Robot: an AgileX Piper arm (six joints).
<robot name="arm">
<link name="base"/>
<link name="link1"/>
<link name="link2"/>
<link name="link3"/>
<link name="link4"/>
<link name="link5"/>
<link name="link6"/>
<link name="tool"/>
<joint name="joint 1" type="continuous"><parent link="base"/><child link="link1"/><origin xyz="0 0 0.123"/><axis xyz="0 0 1"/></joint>
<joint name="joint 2" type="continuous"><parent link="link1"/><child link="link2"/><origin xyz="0 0 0"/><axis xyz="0 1 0"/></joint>
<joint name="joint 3" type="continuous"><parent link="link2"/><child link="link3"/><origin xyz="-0.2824 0 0.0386"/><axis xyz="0 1 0"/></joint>
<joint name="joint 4" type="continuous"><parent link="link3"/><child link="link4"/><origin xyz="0.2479 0 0.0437"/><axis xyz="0.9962 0 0.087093"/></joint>
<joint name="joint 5" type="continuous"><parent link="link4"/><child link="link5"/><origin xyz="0 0 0"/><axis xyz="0 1 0"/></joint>
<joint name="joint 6" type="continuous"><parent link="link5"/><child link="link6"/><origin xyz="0.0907 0 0.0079"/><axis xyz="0.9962 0 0.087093"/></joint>
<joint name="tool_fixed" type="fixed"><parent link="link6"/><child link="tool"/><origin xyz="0 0 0" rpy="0 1.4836 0"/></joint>
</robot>
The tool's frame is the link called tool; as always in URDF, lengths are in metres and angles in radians. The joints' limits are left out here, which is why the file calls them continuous.
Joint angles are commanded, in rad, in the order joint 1, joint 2, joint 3, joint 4, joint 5, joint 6. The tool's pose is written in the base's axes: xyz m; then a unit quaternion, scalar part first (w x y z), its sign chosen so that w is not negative. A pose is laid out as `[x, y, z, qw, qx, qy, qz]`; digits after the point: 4 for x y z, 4 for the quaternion.
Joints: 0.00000 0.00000 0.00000 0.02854 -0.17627 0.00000
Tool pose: [0.0534, -0.0005, 0.2290, 0.7938, 0.0105, 0.6080, 0.0096]
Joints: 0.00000 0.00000 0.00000 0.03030 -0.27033 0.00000
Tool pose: [0.0508, -0.0007, 0.2371, 0.8215, 0.0116, 0.5700, 0.0097]
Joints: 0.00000 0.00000 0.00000 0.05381 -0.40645 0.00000
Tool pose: [0.0457, -0.0019, 0.2484, 0.8581, 0.0218, 0.5127, 0.0158]
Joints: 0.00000 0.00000 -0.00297 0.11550 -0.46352 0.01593
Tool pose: [0.0428, -0.0047, 0.2536, 0.8717, 0.0515, 0.4857, 0.0395]
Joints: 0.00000 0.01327 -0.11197 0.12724 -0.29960 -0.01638
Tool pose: [0.0411, -0.0034, 0.2755, 0.8549, 0.0432, 0.5157, 0.0353]
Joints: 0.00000 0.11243 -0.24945 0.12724 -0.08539 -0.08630
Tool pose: [0.0501, -0.0010, 0.2978, 0.8074, 0.0163, 0.5897, 0.0132]
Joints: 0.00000 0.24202 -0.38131 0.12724 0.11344 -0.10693
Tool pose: [0.0650, 0.0013, 0.3162, 0.7461, 0.0011, 0.6657, 0.0121]
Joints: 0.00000 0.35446 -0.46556 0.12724 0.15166 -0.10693
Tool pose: [0.0810, 0.0017, 0.3325, 0.7237, -0.0004, 0.6900, 0.0134]
